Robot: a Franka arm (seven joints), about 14 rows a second.
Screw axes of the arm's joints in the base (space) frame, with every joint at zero. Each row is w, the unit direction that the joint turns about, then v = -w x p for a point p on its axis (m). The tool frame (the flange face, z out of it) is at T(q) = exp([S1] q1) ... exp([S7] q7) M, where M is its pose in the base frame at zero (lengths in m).
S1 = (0, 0, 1, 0, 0, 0)
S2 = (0, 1, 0, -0.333, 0, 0)
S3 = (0, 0, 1, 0, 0, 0)
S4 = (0, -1, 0, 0.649, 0, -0.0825)
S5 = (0, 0, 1, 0, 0, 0)
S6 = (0, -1, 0, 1.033, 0, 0)
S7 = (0, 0, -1, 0, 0.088, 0)
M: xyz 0.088 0 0.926 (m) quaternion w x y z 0 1 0 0
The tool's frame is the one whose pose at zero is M.
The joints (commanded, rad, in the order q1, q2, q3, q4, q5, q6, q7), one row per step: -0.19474 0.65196 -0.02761 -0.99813 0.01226 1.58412 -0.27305; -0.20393 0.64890 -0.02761 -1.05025 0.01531 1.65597 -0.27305; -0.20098 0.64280 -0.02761 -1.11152 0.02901 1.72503 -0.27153; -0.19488 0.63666 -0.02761 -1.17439 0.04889 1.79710 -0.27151; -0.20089 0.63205 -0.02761 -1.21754 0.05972 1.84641 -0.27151; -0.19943 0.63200 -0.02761 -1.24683 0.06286 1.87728 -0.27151; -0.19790 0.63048 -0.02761 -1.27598 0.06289 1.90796 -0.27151; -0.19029 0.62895 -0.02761 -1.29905 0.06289 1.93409 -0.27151; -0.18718 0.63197 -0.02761 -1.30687 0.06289 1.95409 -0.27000; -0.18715 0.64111 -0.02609 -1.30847 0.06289 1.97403 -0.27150; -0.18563 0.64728 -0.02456 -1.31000 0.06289 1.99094 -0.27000; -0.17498 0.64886 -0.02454 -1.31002 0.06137 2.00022 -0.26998; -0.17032 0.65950 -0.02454 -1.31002 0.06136 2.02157 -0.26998
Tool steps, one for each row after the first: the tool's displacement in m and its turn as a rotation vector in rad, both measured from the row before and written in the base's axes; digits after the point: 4 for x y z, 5 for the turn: 0.0024 -0.0075 -0.0165 -0.00208 -0.02290 -0.01016; 0.0021 0.0025 -0.0189 0.00993 -0.01655 -0.00207; 0.0016 0.0053 -0.0194 0.01515 -0.01917 -0.00069; -0.0013 -0.0039 -0.0130 0.00729 -0.01268 -0.01127; -0.0006 0.0011 -0.0113 0.00204 -0.00212 -0.00123; -0.0010 0.0010 -0.0101 -0.00120 -0.00283 -0.00028; 0.0001 0.0053 -0.0076 -0.00149 -0.00434 0.00611; 0.0014 0.0018 -0.0042 -0.00239 -0.00877 0.00062; 0.0023 0.0003 -0.0057 -0.00170 -0.00907 0.00188; 0.0020 0.0015 -0.0037 -0.00144 -0.00901 0.00049; 0.0025 0.0073 -0.0003 -0.00313 -0.00718 0.01082; 0.0030 0.0028 -0.0059 -0.00275 -0.01035 0.00377
